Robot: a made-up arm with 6 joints. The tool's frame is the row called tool.
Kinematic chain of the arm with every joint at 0, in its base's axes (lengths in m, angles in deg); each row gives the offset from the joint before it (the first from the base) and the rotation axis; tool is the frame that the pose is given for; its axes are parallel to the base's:
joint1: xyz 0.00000 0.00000 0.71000 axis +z
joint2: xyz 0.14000 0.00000 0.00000 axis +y
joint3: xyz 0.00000 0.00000 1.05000 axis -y
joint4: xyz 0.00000 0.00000 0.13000 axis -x
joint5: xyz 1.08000 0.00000 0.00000 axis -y
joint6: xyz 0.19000 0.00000 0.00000 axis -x
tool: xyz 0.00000 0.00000 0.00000
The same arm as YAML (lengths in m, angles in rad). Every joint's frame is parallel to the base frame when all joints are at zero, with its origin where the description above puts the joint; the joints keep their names.
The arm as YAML. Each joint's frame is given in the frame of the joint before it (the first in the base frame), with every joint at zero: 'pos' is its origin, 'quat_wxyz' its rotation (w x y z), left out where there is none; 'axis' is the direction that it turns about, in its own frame. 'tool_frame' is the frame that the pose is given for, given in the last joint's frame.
length_unit: m
angle_unit: rad
joints:
  - joint: joint1
    pos: [0.0, 0.0, 0.71]
    axis: "+z"
  - joint: joint2
    pos: [0.14, 0.0, 0.0]
    axis: "+y"
  - joint: joint3
    pos: [0.0, 0.0, 1.05]
    axis: "-y"
  - joint: joint4
    pos: [0.0, 0.0, 0.13]
    axis: "-x"
  - joint: joint5
    pos: [1.08, 0.0, 0.0]
    axis: "-y"
  - joint: joint6
    pos: [0.19, 0.0, 0.0]
    axis: "-x"
tool_frame:
  pos: [0.0, 0.0, 0.0]

